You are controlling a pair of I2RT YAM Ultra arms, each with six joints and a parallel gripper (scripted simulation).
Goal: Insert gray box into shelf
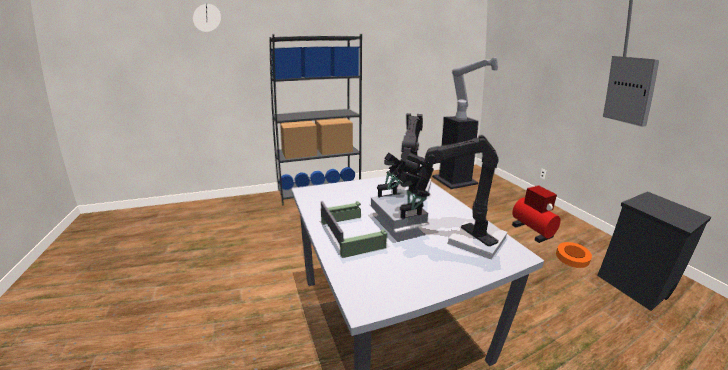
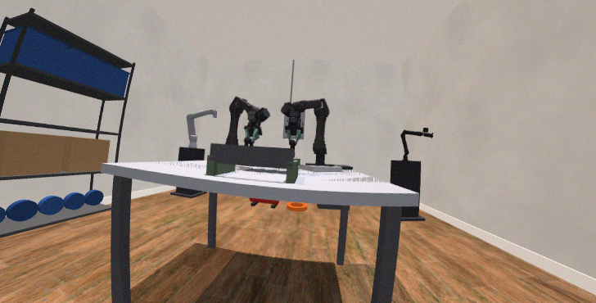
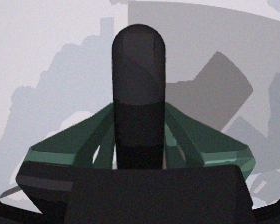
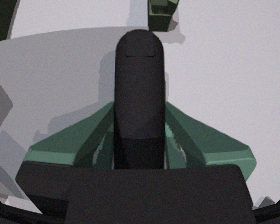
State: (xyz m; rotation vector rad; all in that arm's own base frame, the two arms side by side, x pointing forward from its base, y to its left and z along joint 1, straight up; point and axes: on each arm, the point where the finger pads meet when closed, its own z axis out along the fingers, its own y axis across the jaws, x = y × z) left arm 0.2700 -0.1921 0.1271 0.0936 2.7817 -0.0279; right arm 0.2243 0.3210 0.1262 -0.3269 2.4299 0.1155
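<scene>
Now: left hand 120 mm to the left of the gray box and 50 mm above it. Also, from my left hand: dark back plate: 340 mm ahead, 110 mm to the right, 80 mm below.
My right hand is 12 cm to the right of the gray box and 5 cm above it. Round my right hand: dark back plate: 34 cm ahead, 13 cm to the left, 7 cm below.
</scene>
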